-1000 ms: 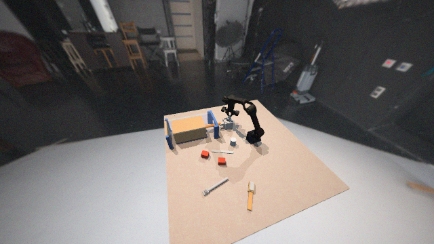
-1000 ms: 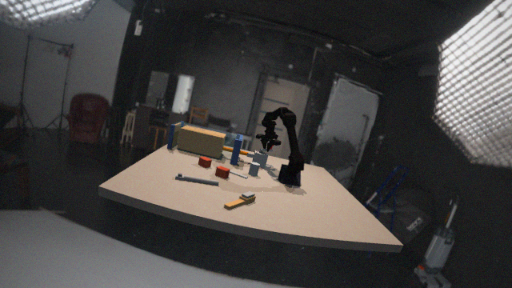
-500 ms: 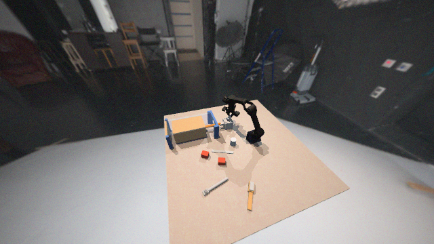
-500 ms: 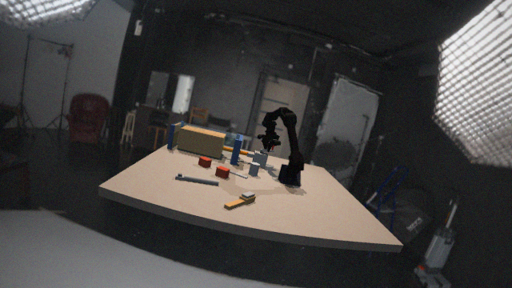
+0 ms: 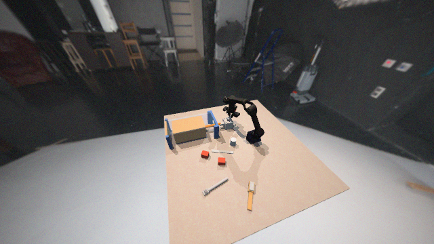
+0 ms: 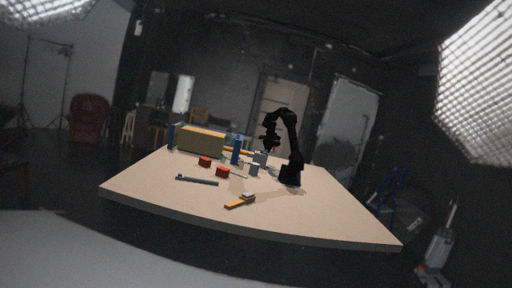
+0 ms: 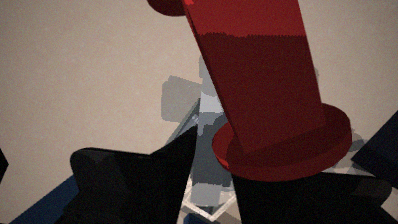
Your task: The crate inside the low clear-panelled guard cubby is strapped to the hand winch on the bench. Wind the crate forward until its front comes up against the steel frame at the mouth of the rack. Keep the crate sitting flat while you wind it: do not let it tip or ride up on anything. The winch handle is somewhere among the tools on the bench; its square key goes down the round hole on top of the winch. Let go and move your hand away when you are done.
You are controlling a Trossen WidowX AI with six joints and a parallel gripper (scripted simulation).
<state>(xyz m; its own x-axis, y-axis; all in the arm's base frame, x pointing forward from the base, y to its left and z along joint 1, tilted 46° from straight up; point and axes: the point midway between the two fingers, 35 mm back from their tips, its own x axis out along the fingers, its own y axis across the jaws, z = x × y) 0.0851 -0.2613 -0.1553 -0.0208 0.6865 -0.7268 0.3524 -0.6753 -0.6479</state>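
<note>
My gripper tip is now 50 mm past the red knob, 20 mm to the left of it and 50 mm below it. The rest, counted from my gripper tip: grey winch (30 mm ahead, 10 mm to the left, 70 mm below); then blue steel frame (200 mm ahead, 10 mm to the right, 10 mm above); then winch handle (10 mm behind, 20 mm above).
</note>
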